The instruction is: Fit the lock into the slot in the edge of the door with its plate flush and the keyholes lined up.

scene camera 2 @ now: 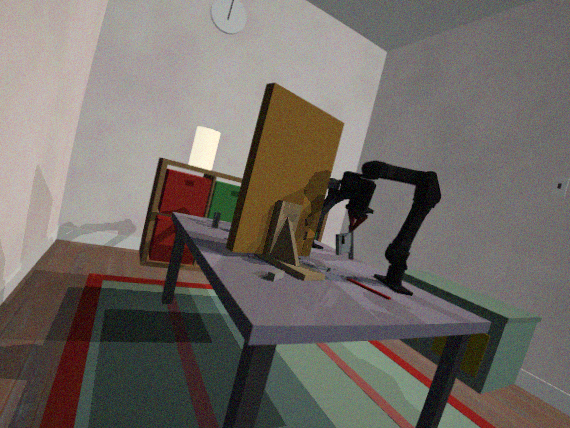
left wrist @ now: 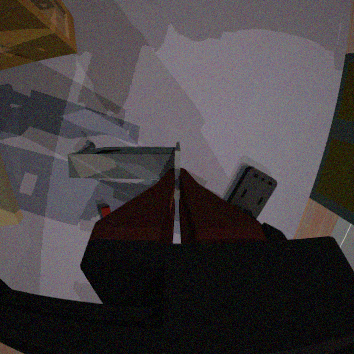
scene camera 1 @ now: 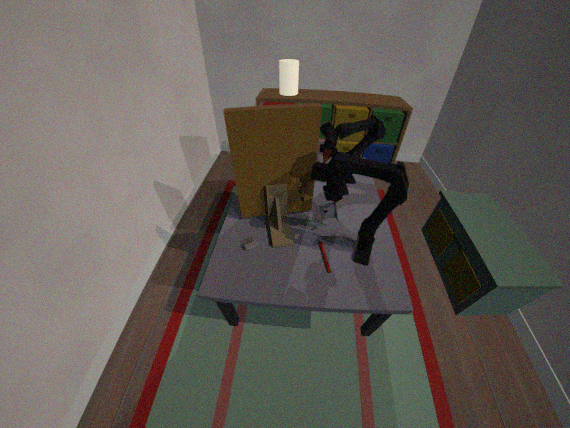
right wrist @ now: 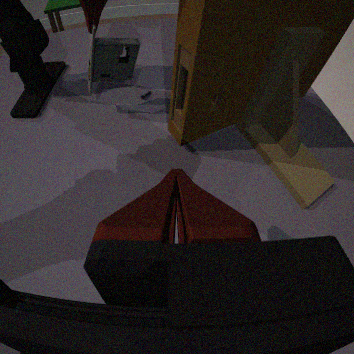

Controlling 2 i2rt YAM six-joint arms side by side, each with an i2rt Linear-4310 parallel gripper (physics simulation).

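Seen in the pictures: left gripper, fingertip midpoint: (scene camera 2: 351, 229) (left wrist: 176, 176) (scene camera 1: 335, 201) (right wrist: 91, 32); right gripper, fingertip midpoint: (right wrist: 176, 176); left arm's base, origin of the base link: (scene camera 2: 391, 285) (scene camera 1: 364, 247) (right wrist: 40, 87); right arm's base, origin of the base link: (scene camera 1: 347, 175).
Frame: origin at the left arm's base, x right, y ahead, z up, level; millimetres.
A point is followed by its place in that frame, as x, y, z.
Observation:
The brown door (scene camera 1: 275, 150) {27, 482, 399} (scene camera 2: 295, 145) {6, 514, 419} (left wrist: 25, 27) {122, 335, 125} (right wrist: 225, 65) {137, 392, 168} stands upright; its edge slot (right wrist: 181, 82) {135, 337, 130} shows in the right wrist view. My left gripper (scene camera 1: 336, 201) {75, 196, 171} (scene camera 2: 353, 229) {75, 196, 171} (left wrist: 176, 176) {75, 196, 171} (right wrist: 91, 32) {75, 196, 171} is shut on the plate of the grey lock (scene camera 2: 344, 243) {50, 221, 114} (left wrist: 122, 164) {63, 227, 151} (right wrist: 112, 60) {69, 221, 117}, holding it above the table. The lock's body points toward the door edge, with a gap between them in the right wrist view. A dark keyhole shows in its side there. My right gripper (scene camera 1: 326, 155) {328, 331, 205} (right wrist: 176, 176) {328, 331, 205} is shut and empty, on the other side of the door edge.
A wooden stand (scene camera 1: 281, 237) {-114, 394, 18} (scene camera 2: 311, 274) {-152, 385, 18} (right wrist: 300, 182) {220, 573, 18} braces the door. A red stick (scene camera 1: 325, 257) {-134, 161, 6} (scene camera 2: 370, 289) {-140, 165, 5} and a small pale block (scene camera 1: 250, 244) {-217, 509, 22} (scene camera 2: 272, 275) {-241, 525, 15} lie on the table (scene camera 1: 250, 285) {-395, 411, 0} (scene camera 2: 320, 315) {-429, 430, 0}. The left arm's base (left wrist: 255, 190) {68, 0, 10} (right wrist: 37, 92) {32, 14, 13} stands beyond the lock.

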